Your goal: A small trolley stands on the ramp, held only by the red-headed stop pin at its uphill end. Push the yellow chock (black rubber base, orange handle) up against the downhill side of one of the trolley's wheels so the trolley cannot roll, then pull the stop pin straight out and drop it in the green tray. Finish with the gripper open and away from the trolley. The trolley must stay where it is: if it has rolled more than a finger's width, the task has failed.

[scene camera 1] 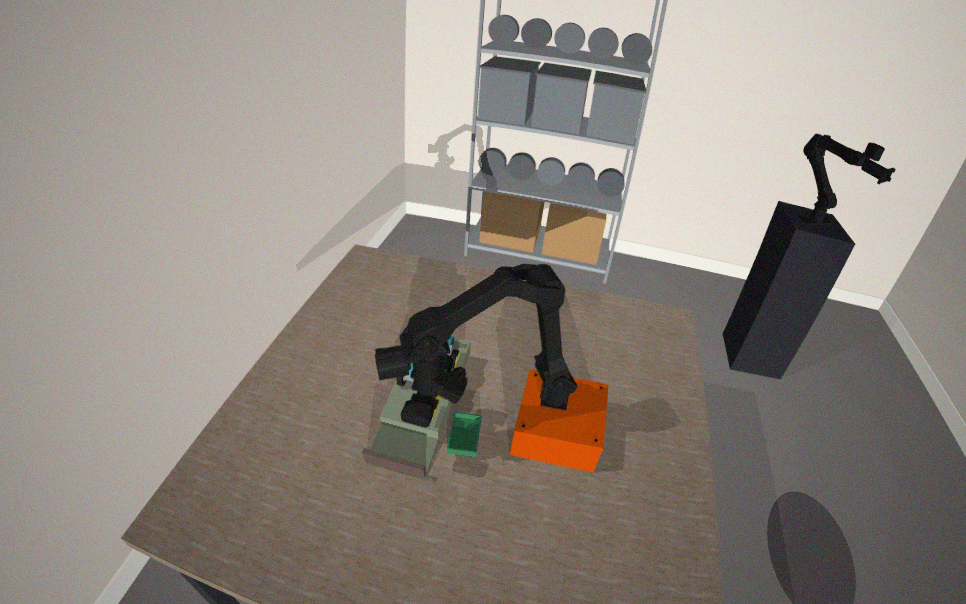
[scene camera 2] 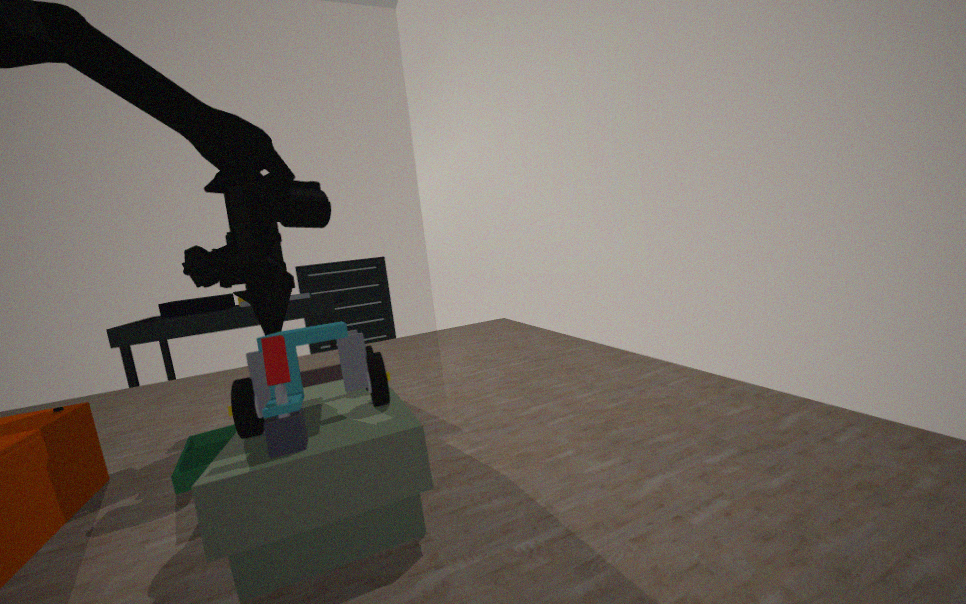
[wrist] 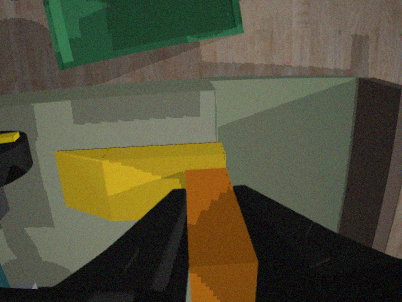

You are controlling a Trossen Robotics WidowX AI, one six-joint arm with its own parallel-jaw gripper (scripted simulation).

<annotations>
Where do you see a ramp block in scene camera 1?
390, 416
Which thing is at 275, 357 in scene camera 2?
A red-headed stop pin.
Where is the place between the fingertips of my gripper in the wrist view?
209, 200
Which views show my gripper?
Scene camera 1, scene camera 2 and the wrist view: all of them.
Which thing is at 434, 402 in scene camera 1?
My gripper.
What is my gripper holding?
A yellow chock.
</annotations>
